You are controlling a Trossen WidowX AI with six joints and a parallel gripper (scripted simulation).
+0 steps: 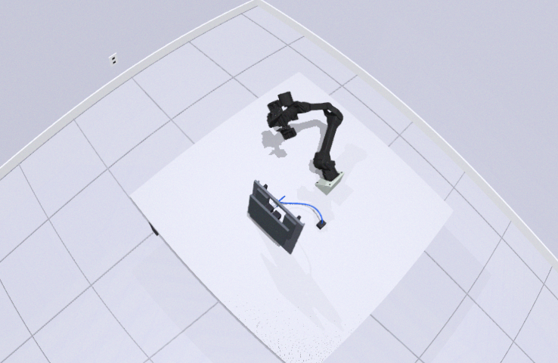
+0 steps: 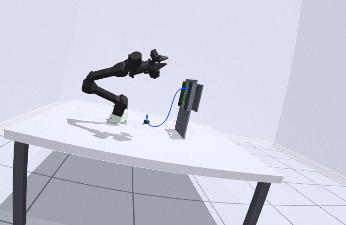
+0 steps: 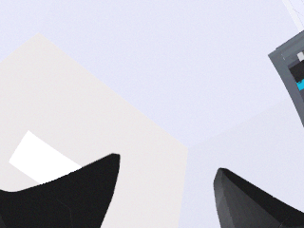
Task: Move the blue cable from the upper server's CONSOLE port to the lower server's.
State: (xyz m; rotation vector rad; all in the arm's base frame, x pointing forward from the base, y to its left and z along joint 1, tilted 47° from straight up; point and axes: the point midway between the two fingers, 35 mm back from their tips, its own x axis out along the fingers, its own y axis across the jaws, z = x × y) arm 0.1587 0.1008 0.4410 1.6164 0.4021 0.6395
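My gripper tip is 210 mm short of the plug, 250 mm to the right of it and 120 mm above it.
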